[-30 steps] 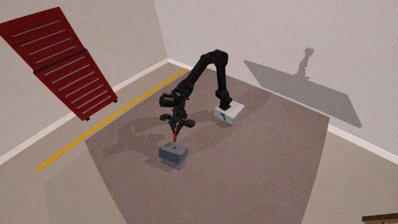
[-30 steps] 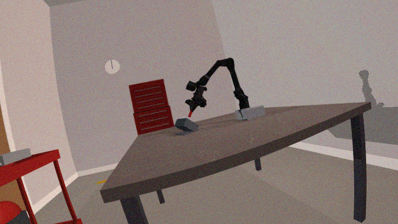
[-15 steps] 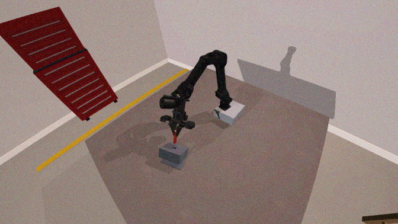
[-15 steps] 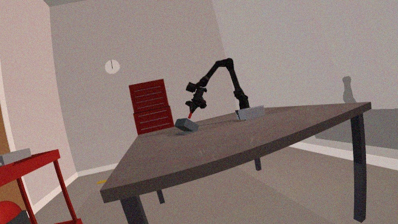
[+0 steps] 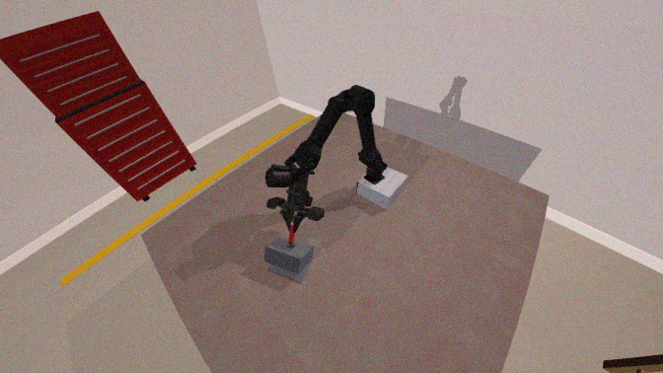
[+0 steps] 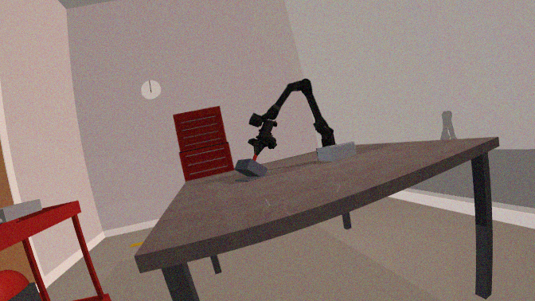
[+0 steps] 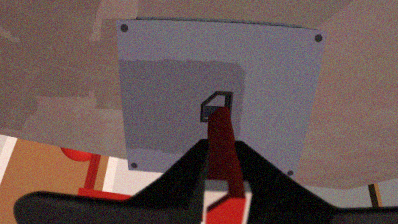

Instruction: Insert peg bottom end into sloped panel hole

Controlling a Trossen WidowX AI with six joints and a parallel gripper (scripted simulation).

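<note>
Right now my gripper tip is 10 mm past the red peg and 10 mm below it. The rest, counted from my gripper tip: grey sloped panel (40 mm ahead, 30 mm to the left, 60 mm below).
</note>
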